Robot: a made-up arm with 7 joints.
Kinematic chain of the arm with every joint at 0, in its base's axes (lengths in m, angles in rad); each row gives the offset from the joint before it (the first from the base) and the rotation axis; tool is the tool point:
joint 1: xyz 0 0.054 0 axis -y
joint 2: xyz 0 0.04 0 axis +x
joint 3: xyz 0 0 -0.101 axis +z
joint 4: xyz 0 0 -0.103 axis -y
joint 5: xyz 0 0 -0.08 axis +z
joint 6: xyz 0 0 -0.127 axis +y
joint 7: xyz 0 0 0 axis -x
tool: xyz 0 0 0
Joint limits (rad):
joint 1: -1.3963..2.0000
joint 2: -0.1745..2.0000
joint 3: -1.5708..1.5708
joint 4: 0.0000..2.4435
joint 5: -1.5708..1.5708
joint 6: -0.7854..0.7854
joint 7: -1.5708..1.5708
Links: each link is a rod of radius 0.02 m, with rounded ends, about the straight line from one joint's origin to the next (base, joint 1, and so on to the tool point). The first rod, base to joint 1, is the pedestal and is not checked.
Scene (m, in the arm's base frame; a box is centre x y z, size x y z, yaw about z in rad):
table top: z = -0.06
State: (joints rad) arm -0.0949 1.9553 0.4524 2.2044 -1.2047 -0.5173 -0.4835
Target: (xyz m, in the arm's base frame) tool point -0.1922 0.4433 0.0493
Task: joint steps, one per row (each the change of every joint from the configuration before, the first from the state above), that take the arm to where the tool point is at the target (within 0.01 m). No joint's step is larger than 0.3 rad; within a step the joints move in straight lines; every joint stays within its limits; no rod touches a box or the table.
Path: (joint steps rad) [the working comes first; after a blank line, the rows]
Joints at the target: 1.5258 1.8889 1.0758 0.4257 -1.2047 -0.5173 -0.4835
Straight joint move there: clear.

1: 0.2701 -0.0111 0.1039 -0.2964 0.0000 0.0000 0.0000
2: 0.2701 -0.0110 0.1039 -0.2965 0.0000 0.0000 0.0000
3: 0.2702 -0.0111 0.1039 -0.2964 0.0000 0.0000 0.0000
4: 0.2701 -0.0111 0.1039 -0.2965 0.0000 0.0000 0.0000
5: 0.2701 -0.0110 0.1039 -0.2964 0.0000 0.0000 0.0000
6: 0.2701 -0.0111 0.1039 -0.2965 0.0000 0.0000 0.0000

